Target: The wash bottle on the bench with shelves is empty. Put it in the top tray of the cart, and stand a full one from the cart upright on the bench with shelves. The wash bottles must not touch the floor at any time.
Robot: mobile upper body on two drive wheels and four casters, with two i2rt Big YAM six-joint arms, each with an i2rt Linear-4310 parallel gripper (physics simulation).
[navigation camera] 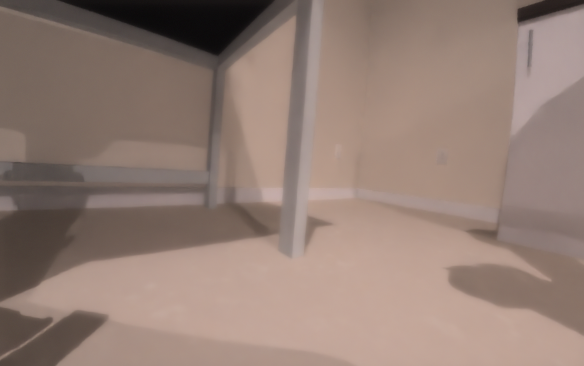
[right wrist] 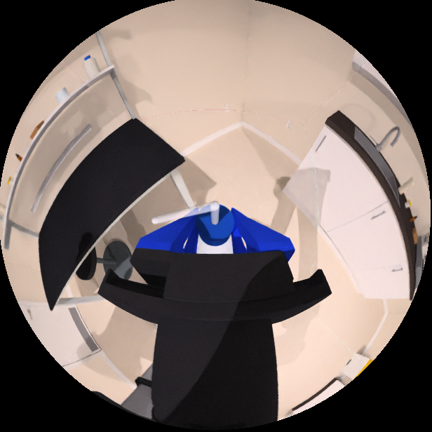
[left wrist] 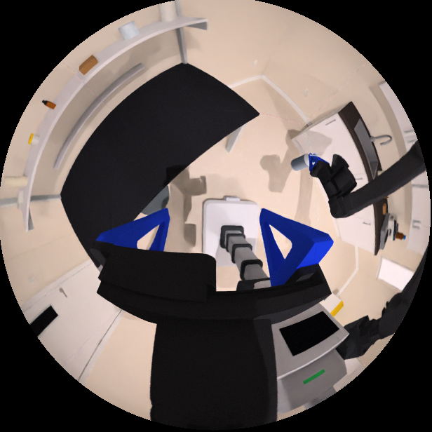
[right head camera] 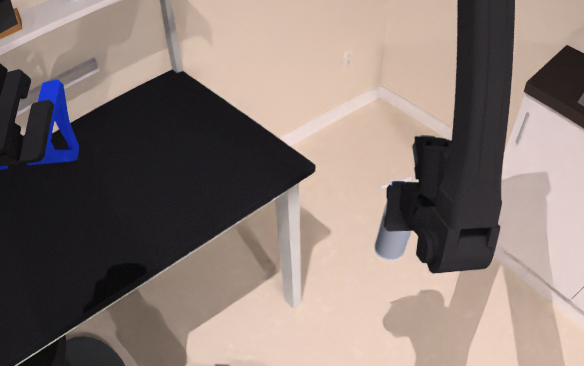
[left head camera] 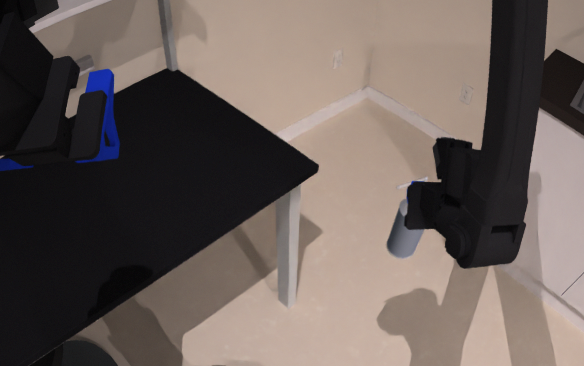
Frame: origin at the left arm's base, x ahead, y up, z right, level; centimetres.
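Seen in the pictures: left gripper, fingertip midpoint: [right head camera: 40, 158] [left head camera: 72, 155]; right gripper, fingertip midpoint: [left head camera: 416, 192].
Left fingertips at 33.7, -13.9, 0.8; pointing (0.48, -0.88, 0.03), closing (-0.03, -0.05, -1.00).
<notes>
A point is followed by its place in that frame, as x, y, z.
A wash bottle [left head camera: 404, 237] @(50.7, -48.2, 40.2) [right head camera: 391, 242] @(50.5, -49.0, 40.5) [left wrist: 300, 163] [right wrist: 215, 230] with a grey-looking body, blue cap and white spout hangs roughly upright above the floor, right of the bench. My right gripper [left head camera: 420, 205] @(55.3, -41.9, 41.9) [right head camera: 400, 206] @(55.3, -41.9, 41.9) is shut on it near its top; its fill level cannot be told. My left gripper [left wrist: 214, 212] is open and empty; one blue finger [left head camera: 102, 115] @(29.8, -7.1, 7.7) [right head camera: 60, 120] @(32.9, -9.2, 6.1) shows over the bench's far-left part in the head views. The bench with shelves [left head camera: 200, 150] [right head camera: 200, 150] [left wrist: 150, 125] [right wrist: 110, 175] has a black top. The cart does not show in the head views.
A bench leg [left head camera: 287, 250] @(84.5, -99.3, 20.6) [right head camera: 290, 250] @(84.1, -98.8, 21.1) [navigation camera: 300, 150] @(84.0, -113.9, 21.1) stands at the near right corner. A stool [right wrist: 117, 260] is partly under the bench. White cabinets [left head camera: 565, 200] @(87.6, -82.1, 124.1) [right wrist: 345, 185] stand at the right. A shelf [left wrist: 82, 82] above the bench holds several small items.
</notes>
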